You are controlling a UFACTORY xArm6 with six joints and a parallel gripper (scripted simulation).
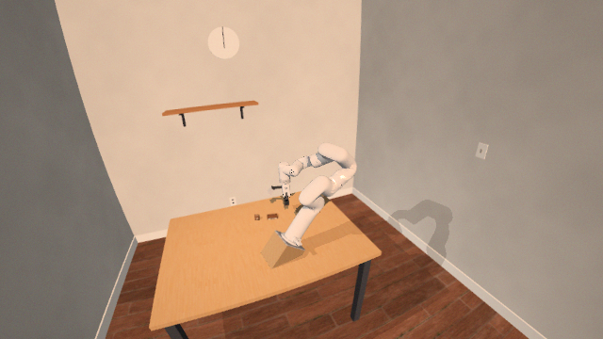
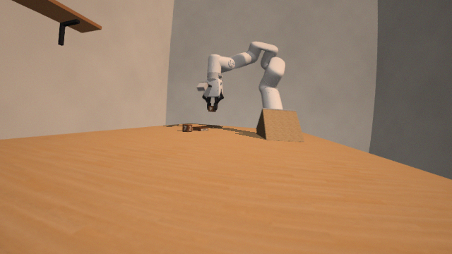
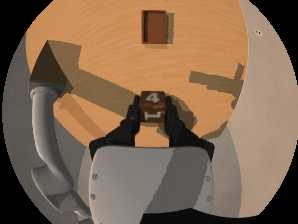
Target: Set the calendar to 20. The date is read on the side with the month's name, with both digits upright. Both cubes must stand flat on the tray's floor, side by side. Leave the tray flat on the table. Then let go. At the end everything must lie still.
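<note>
Right now my hand is 4 cm short of the brown tray, 10 cm to the right of it and 12 cm above it.
</note>
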